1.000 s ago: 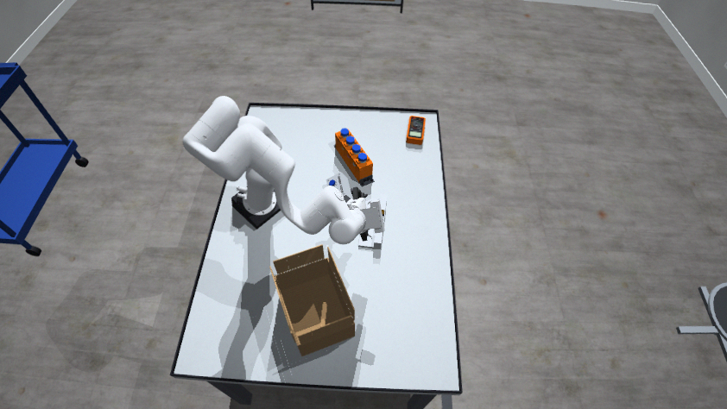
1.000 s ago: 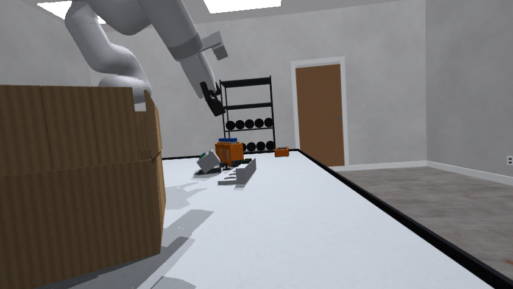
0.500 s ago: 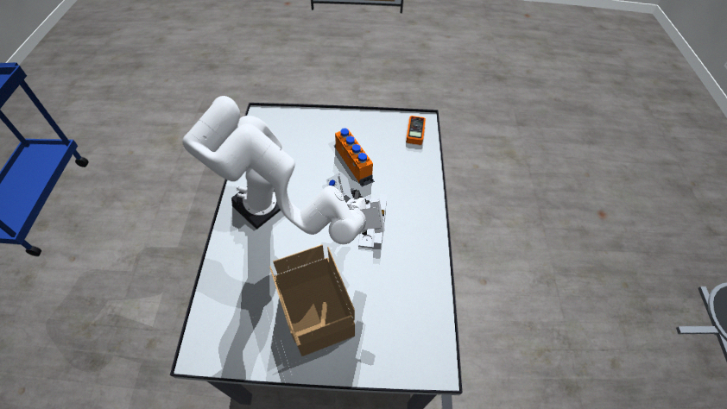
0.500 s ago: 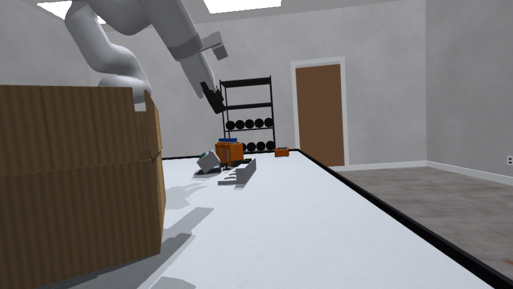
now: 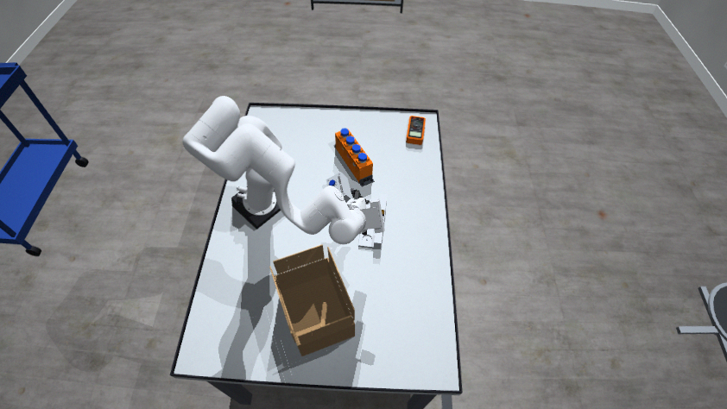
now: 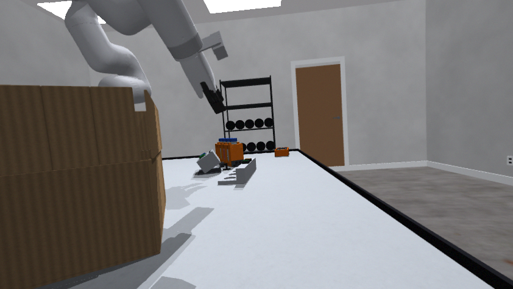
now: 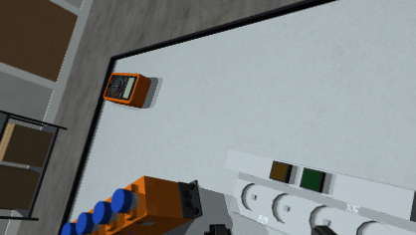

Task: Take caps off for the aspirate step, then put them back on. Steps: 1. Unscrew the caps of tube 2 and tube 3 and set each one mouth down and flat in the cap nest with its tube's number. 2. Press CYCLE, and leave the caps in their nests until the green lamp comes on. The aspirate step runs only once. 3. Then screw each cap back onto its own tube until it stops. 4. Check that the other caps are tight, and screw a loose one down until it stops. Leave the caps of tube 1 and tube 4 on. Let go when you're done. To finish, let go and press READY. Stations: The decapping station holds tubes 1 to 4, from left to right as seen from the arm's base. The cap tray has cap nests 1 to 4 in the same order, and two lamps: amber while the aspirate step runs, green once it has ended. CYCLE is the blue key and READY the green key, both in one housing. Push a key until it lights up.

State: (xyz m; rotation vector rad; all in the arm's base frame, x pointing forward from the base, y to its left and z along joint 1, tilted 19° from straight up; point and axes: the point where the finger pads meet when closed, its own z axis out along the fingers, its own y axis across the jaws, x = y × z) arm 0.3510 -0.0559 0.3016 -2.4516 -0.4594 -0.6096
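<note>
My gripper is now 110 mm past the blue cap, 420 mm to the right of it and 120 mm above it. Also, from my hand: green key 140 mm behind, 180 mm to the left, 170 mm below; then blue key 150 mm behind, 230 mm to the left, 170 mm below; then grey key housing 130 mm behind, 210 mm to the left, 180 mm below.
</note>
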